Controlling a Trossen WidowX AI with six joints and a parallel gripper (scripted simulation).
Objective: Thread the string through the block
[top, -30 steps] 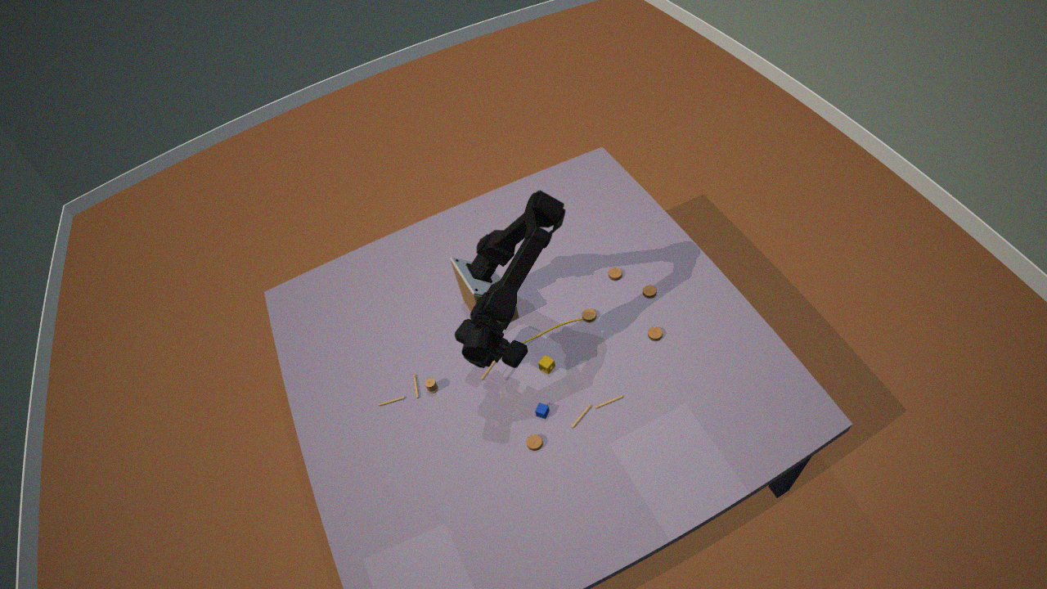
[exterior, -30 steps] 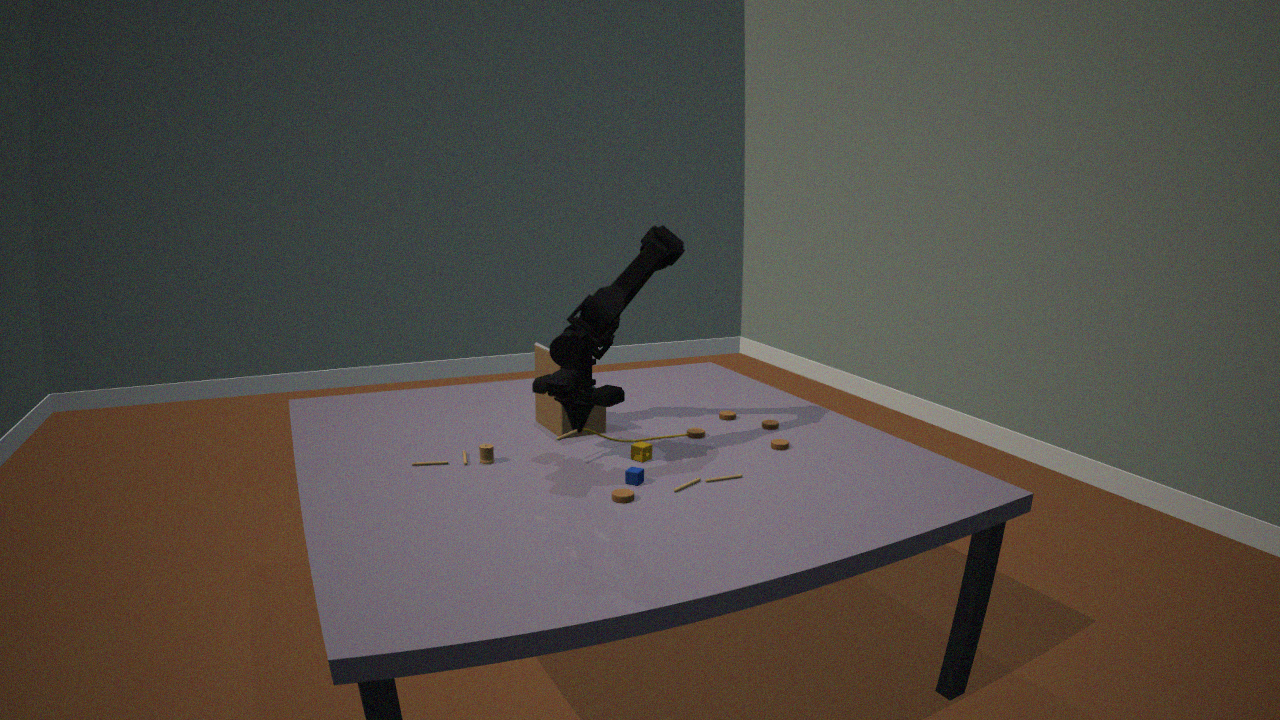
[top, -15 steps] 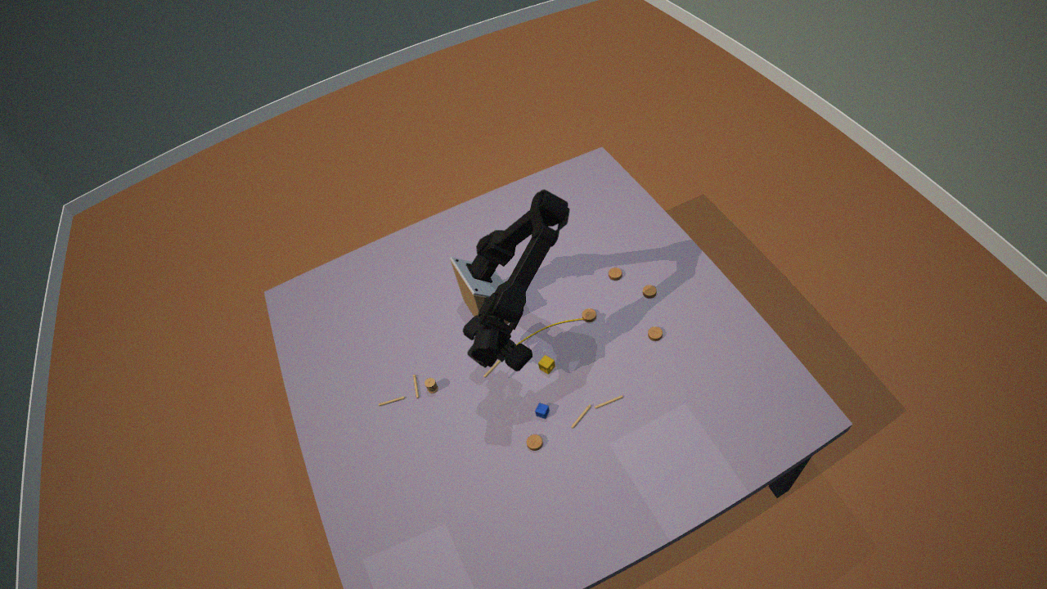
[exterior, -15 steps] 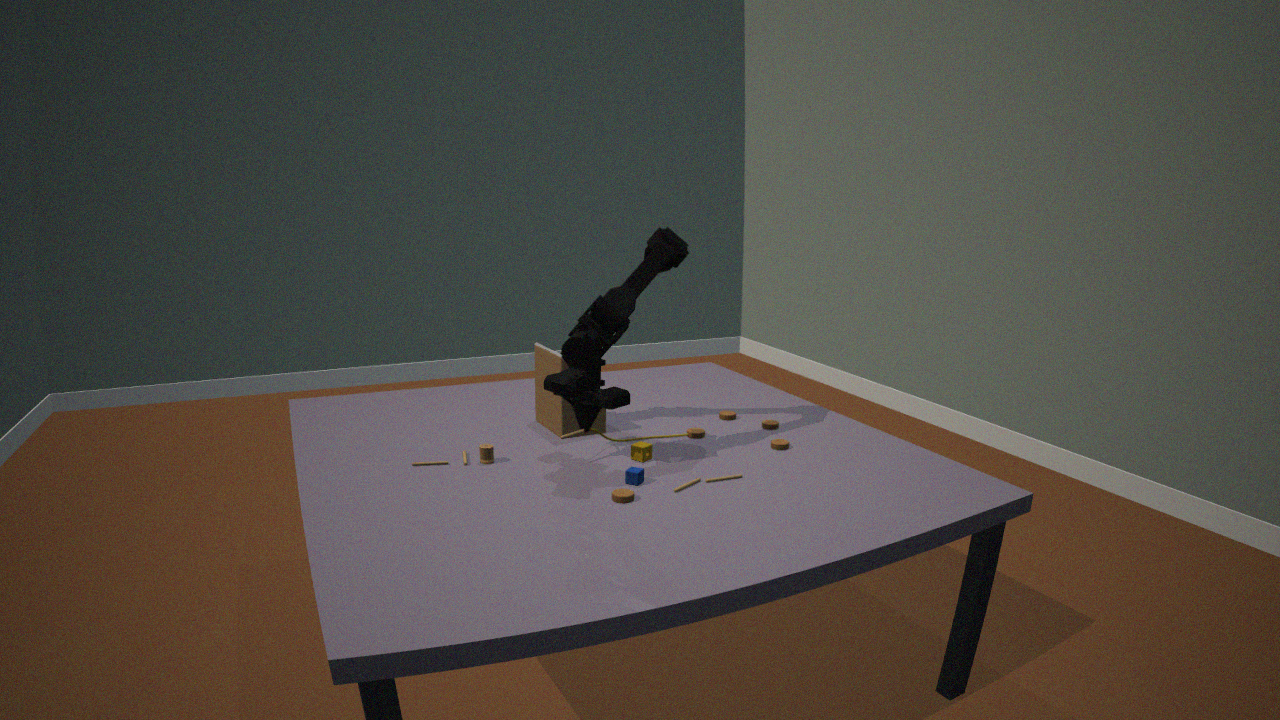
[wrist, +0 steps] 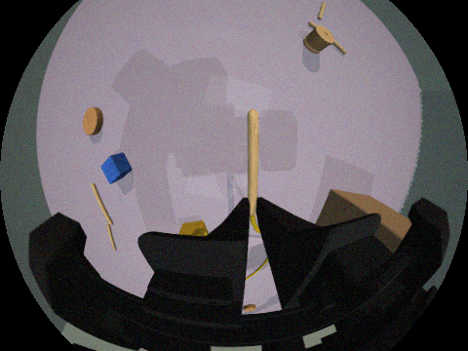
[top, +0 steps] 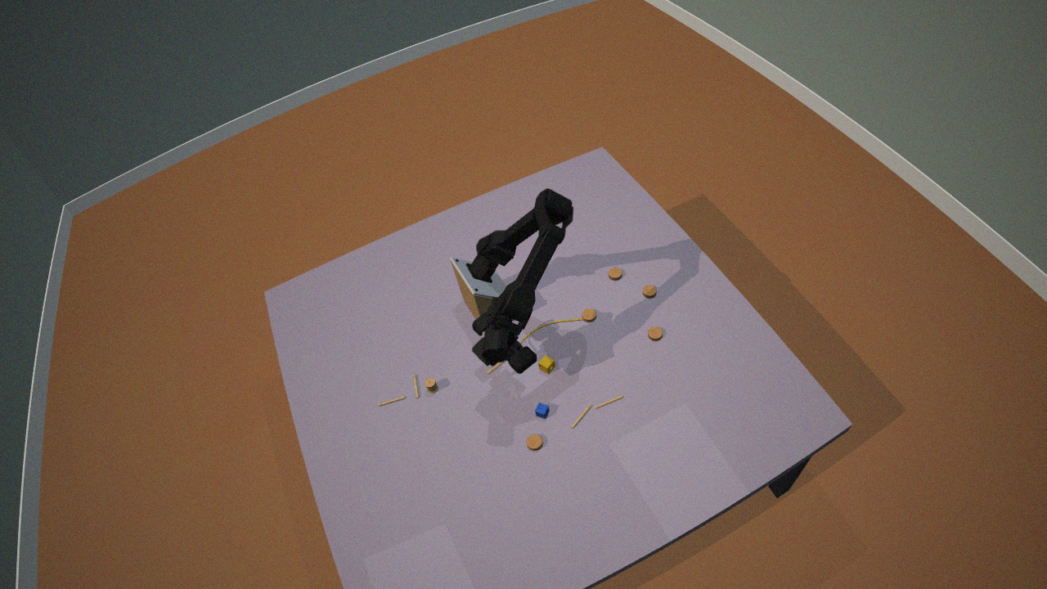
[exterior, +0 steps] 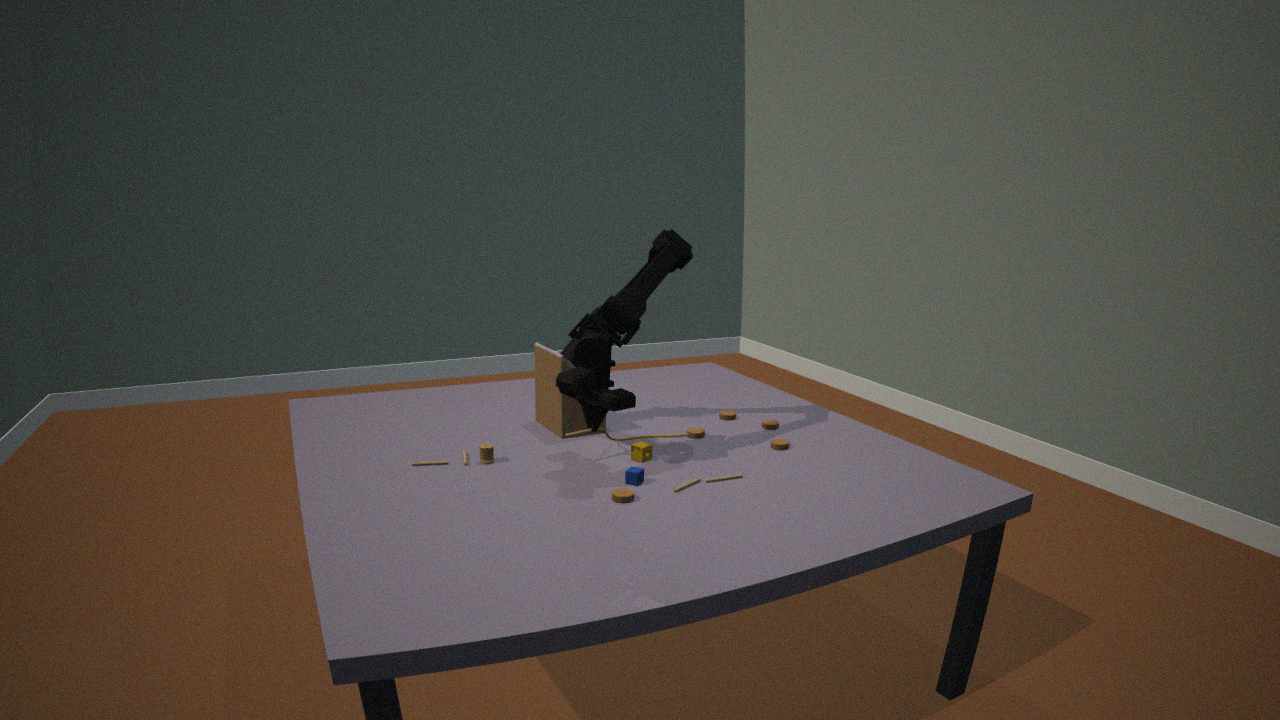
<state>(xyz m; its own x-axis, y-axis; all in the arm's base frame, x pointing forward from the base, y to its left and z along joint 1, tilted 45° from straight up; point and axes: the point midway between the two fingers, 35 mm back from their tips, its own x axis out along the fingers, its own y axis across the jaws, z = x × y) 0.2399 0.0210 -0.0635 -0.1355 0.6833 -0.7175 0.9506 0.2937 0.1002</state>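
The yellow block is 9 cm to the left of my gripper tip, 4 cm below it and 4 cm ahead of it. The rest, counted from my gripper tip: small wooden block (21 cm to the right, 5 cm behind, 4 cm below); then blue cube (16 cm ahead, 4 cm below, 2 cm to the left); then thin wooden stick (1 cm to the right).
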